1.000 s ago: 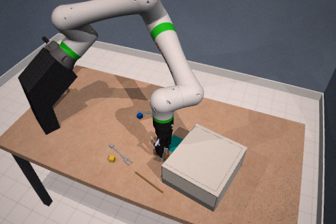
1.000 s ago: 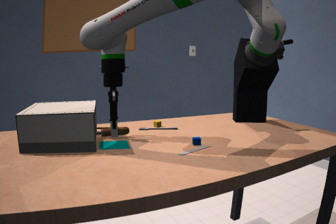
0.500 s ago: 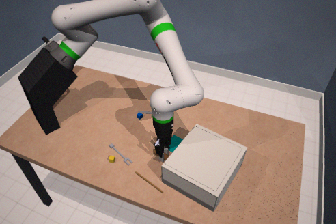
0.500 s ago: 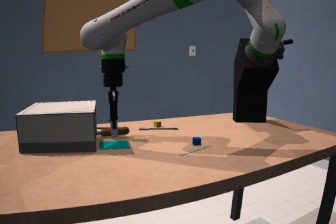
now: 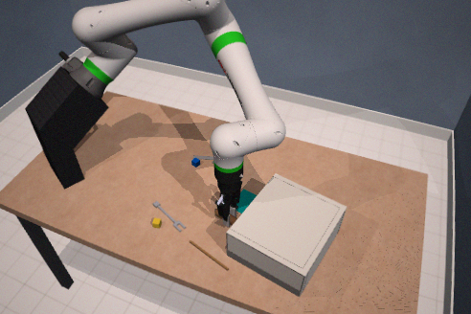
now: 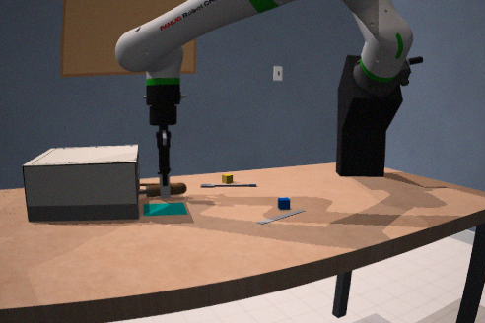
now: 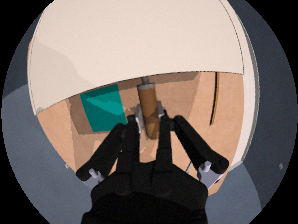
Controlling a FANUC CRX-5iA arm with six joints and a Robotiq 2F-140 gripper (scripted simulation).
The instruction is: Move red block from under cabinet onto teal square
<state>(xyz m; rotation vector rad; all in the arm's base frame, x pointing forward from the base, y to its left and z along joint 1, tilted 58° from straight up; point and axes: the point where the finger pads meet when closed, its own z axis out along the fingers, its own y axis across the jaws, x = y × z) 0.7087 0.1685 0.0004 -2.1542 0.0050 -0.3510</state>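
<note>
Now: hand 1 cm past the teal square, 11 cm to the right of it and 4 cm above it. Round my hand: red block (18 cm ahead, 13 cm to the left, 2 cm below); then wooden stick (4 cm ahead, 15 cm to the right, 3 cm below); then long hook tool (11 cm ahead, 5 cm to the left, 2 cm below).
</note>
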